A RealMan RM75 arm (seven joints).
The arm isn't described. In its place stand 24 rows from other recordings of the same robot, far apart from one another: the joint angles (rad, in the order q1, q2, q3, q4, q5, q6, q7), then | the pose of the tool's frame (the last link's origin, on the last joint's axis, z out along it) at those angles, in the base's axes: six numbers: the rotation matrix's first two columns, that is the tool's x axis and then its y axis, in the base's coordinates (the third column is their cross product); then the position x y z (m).
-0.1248, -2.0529, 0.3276, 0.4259, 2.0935, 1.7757, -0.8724 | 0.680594 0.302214 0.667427 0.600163 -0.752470 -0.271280 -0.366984 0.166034 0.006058
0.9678, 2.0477, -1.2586, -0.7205, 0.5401, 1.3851, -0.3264 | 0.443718 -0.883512 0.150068 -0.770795 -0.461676 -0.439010 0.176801 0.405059 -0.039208
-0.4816, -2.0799, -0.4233, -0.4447, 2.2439, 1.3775, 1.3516 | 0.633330 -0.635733 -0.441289 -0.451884 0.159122 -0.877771 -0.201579 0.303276 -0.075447
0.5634, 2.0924, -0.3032, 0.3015, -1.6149, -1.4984, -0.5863 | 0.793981 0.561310 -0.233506 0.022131 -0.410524 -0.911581 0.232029 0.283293 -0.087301
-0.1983, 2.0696, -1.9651, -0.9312, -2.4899, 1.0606, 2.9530 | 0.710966 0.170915 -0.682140 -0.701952 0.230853 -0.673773 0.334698 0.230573 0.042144
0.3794, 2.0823, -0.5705, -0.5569, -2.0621, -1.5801, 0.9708 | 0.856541 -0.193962 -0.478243 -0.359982 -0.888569 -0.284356 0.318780 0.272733 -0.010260
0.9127, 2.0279, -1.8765, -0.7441, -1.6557, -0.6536, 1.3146 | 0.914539 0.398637 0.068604 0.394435 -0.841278 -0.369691 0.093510 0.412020 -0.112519
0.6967, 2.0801, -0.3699, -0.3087, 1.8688, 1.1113, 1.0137 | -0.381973 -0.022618 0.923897 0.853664 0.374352 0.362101 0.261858 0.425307 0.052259
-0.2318, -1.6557, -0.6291, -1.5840, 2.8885, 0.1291, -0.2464 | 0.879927 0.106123 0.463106 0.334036 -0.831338 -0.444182 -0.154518 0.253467 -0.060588
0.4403, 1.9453, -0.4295, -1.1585, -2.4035, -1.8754, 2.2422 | 0.383592 -0.849550 -0.362107 -0.922753 -0.336799 -0.187329 0.315475 0.293142 0.147384
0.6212, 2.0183, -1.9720, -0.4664, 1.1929, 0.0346, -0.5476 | 0.675114 -0.628106 -0.386916 -0.643550 -0.245036 -0.725121 0.313545 0.400496 -0.066716
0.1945, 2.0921, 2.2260, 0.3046, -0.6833, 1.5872, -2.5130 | 0.499218 0.304472 -0.811220 -0.755685 -0.305073 -0.579544 0.336310 0.259112 0.057721
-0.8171, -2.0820, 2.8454, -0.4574, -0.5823, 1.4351, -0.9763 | 0.783505 0.144843 0.604268 0.475415 -0.765918 -0.432840 -0.257064 0.385943 0.004112
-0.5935, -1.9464, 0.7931, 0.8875, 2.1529, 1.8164, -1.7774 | 0.849691 0.478858 0.220725 0.489611 -0.871914 0.006820 -0.241343 0.336536 0.063808
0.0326, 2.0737, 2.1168, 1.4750, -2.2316, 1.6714, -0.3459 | 0.013970 -0.960242 -0.278818 -0.988279 0.029133 -0.149851 0.310132 0.228120 0.065947
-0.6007, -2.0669, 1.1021, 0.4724, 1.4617, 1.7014, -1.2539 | 0.650567 0.228858 0.724145 0.213755 -0.970146 0.114568 -0.185217 0.313703 -0.030338
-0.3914, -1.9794, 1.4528, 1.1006, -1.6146, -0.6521, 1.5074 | 0.861787 0.153397 0.483521 0.464085 -0.623267 -0.629415 -0.205547 0.408539 0.033609
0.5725, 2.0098, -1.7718, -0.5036, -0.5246, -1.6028, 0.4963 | 0.418745 0.444432 -0.791917 0.044672 -0.881081 -0.470851 0.143085 0.317833 -0.020788
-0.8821, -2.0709, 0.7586, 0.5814, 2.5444, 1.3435, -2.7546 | 0.100536 0.984658 0.142624 0.989871 -0.084549 -0.114047 -0.219335 0.395740 -0.034532
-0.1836, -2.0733, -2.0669, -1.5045, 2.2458, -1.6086, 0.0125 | -0.114755 0.930359 0.348229 0.983914 0.154761 -0.089234 -0.265871 0.281000 0.063542
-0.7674, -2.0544, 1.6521, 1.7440, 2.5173, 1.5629, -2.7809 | 0.950629 0.276803 -0.140298 0.196456 -0.886760 -0.418404 -0.025889 0.331377 -0.005798
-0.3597, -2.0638, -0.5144, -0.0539, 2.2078, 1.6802, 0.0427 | 0.759351 -0.434910 0.483983 0.399619 -0.275292 -0.874368 -0.303716 0.271430 0.006347
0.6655, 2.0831, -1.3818, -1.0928, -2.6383, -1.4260, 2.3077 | 0.781138 -0.521798 0.342855 -0.397324 -0.839030 -0.371701 0.211529 0.366622 -0.026038
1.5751, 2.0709, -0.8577, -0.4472, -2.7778, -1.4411, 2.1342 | 0.923940 -0.173937 0.340708 -0.133448 -0.981252 -0.139058 -0.018864 0.430950 -0.054815
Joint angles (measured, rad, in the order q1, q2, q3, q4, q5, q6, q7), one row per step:
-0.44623 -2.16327 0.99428 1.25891 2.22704 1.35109 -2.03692
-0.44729 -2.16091 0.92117 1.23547 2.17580 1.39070 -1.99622
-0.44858 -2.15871 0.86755 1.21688 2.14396 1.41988 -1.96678
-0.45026 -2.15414 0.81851 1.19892 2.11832 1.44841 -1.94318
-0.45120 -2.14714 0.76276 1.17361 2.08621 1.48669 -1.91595
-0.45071 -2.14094 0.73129 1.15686 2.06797 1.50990 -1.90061
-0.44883 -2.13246 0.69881 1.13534 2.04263 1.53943 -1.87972
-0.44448 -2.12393 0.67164 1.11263 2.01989 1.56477 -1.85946
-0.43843 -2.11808 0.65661 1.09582 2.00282 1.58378 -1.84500
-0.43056 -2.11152 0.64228 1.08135 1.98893 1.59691 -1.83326
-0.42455 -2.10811 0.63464 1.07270 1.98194 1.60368 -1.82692
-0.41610 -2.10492 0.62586 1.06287 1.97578 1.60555 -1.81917
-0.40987 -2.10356 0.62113 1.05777 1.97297 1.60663 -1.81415
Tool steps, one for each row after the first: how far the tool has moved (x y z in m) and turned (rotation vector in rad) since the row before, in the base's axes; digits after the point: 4 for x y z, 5 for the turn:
-0.0047 -0.0024 0.0089 0.01325 -0.06612 -0.00009
-0.0040 -0.0020 0.0064 0.01148 -0.04425 -0.00098
-0.0042 -0.0020 0.0065 0.01052 -0.03798 0.00038
-0.0050 -0.0034 0.0070 0.00832 -0.04822 -0.00171
-0.0035 -0.0024 0.0043 0.00448 -0.02734 -0.00069
-0.0035 -0.0033 0.0046 0.00328 -0.03318 -0.00711
-0.0042 -0.0037 0.0037 0.00317 -0.02940 -0.00505
-0.0032 -0.0035 0.0018 -0.00068 -0.02110 -0.00407
-0.0042 -0.0032 0.0026 0.00414 -0.01629 0.00189
-0.0030 -0.0023 0.0012 0.00195 -0.00892 0.00336
-0.0044 -0.0025 0.0013 0.00632 -0.00752 0.00861
-0.0029 -0.0018 0.0005 0.00343 -0.00341 0.00569

